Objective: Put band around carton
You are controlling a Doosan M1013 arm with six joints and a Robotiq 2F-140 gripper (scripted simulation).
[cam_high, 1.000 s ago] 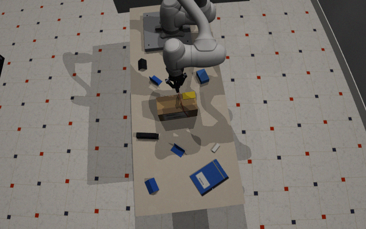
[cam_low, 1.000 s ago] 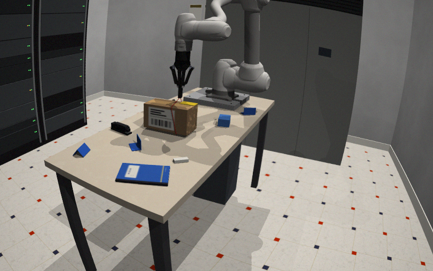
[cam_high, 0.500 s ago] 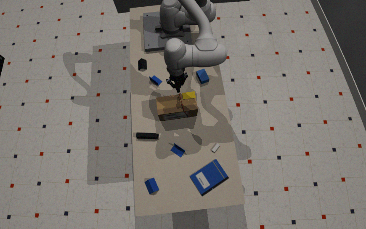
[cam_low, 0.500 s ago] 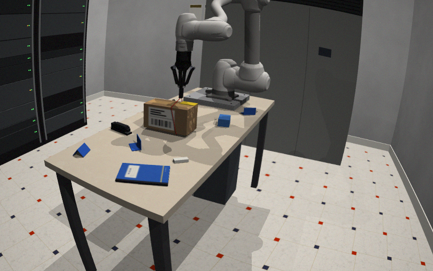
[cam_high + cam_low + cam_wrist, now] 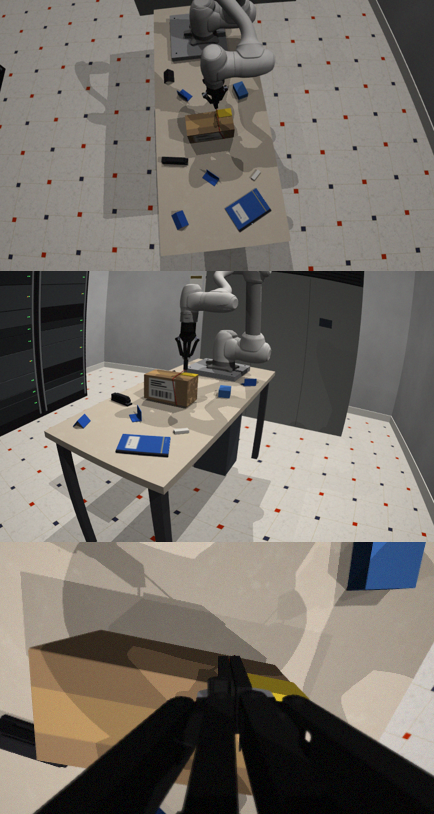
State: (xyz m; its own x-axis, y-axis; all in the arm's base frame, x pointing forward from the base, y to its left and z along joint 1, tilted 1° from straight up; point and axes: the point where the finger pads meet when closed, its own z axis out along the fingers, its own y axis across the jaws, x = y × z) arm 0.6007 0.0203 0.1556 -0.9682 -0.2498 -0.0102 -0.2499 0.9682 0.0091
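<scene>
Now: hand 20 mm short of the yellow corner guard, 40 mm to the right of it and 60 mm above it. The rest, counted from my hand: black bar 230 mm ahead, 250 mm to the right, 170 mm below; then blue block 160 mm behind, 160 mm to the left, 170 mm below; then brown carton 80 mm ahead, 40 mm to the right, 110 mm below.
</scene>
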